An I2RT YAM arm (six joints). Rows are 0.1 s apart.
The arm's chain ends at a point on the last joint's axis. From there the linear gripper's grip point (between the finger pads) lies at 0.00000 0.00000 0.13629 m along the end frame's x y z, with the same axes.
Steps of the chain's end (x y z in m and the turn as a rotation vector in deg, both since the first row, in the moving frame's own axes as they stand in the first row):
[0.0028, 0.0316, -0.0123, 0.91, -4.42, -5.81]
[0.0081, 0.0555, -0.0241, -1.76, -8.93, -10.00]
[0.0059, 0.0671, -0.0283, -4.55, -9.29, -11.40]
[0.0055, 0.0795, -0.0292, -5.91, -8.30, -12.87]
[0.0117, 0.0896, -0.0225, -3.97, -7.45, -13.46]
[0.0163, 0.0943, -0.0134, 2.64, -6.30, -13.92]
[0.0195, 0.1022, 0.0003, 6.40, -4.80, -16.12]
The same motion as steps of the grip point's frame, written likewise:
[-0.0078, 0.0300, -0.0127, 0.91, -4.42, -5.81]
[-0.0126, 0.0615, -0.0258, -1.76, -8.93, -10.00]
[-0.0149, 0.0800, -0.0305, -4.55, -9.29, -11.40]
[-0.0124, 0.0956, -0.0313, -5.91, -8.30, -12.87]
[-0.0047, 0.1010, -0.0240, -3.97, -7.45, -13.46]
[0.0007, 0.0899, -0.0144, 2.64, -6.30, -13.92]
[0.0061, 0.0888, -0.0010, 6.40, -4.80, -16.12]

